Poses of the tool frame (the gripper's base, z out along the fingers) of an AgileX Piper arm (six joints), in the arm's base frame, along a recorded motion.
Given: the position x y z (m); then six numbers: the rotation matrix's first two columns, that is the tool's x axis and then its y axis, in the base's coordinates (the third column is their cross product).
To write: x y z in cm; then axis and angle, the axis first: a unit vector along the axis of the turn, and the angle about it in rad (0 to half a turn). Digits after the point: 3 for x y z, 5 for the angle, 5 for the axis.
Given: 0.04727, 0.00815, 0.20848, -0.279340, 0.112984, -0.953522, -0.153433, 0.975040, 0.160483
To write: 4.727, 0.815, 20.848, -0.01596, 0.99020, 0.13874, 1.85424
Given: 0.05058, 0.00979, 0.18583, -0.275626, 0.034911, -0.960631, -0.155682, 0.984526, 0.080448
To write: 5.058, 0.979, 18.583, -0.04752, 0.99393, 0.09922, 1.85304
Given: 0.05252, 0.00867, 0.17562, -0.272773, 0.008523, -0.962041, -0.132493, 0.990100, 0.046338
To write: 5.252, 0.867, 17.562, -0.04877, 0.99611, 0.07335, 1.85023
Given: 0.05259, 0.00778, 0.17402, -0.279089, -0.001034, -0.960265, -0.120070, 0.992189, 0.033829
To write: 5.259, 0.778, 17.402, -0.04738, 0.99695, 0.06204, 1.85664
